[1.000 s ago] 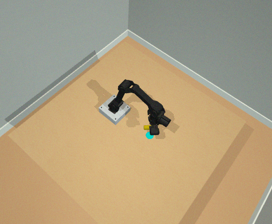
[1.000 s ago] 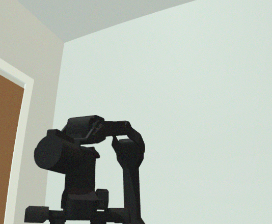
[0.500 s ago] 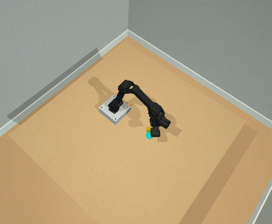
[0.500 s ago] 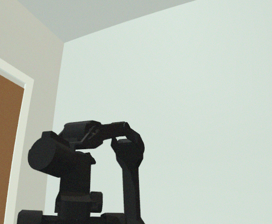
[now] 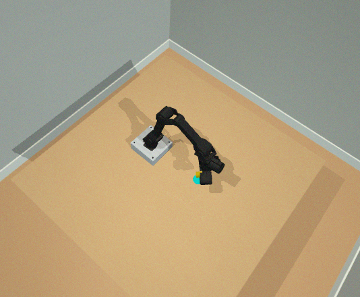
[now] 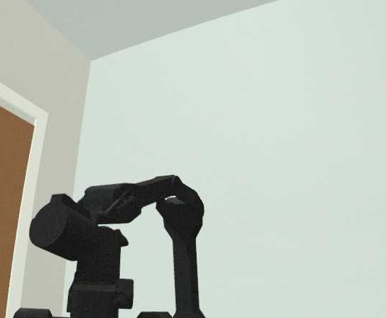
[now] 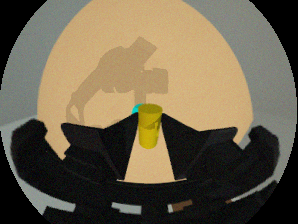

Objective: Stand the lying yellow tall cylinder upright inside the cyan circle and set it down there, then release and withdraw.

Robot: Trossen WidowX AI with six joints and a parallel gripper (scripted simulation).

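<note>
Right now my gripper tip is 4 cm past the cyan circle and 12 cm above it. Also, from my gripper tip: yellow tall cylinder (2 cm behind, 1 cm to the right, 1 cm below).
</note>
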